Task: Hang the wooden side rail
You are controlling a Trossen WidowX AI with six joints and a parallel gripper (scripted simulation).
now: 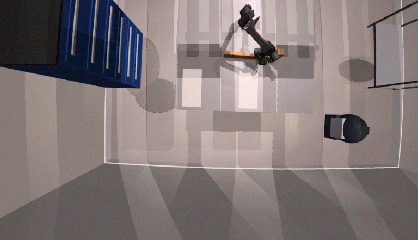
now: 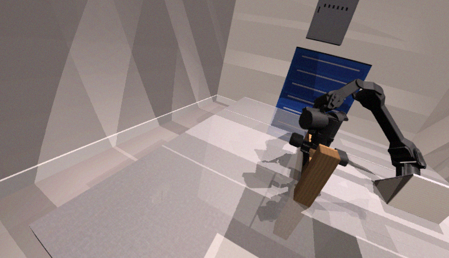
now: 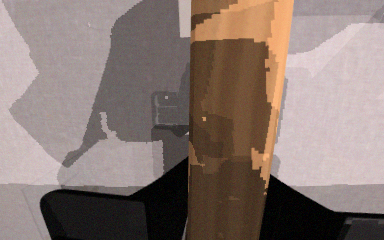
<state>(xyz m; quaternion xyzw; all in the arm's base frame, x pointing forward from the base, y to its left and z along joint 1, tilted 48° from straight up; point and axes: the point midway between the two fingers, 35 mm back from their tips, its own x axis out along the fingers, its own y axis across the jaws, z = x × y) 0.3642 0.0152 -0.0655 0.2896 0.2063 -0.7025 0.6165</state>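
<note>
The headboard post is 120 mm to the left of my gripper tip, 40 mm above it and 20 mm ahead of it.
</note>
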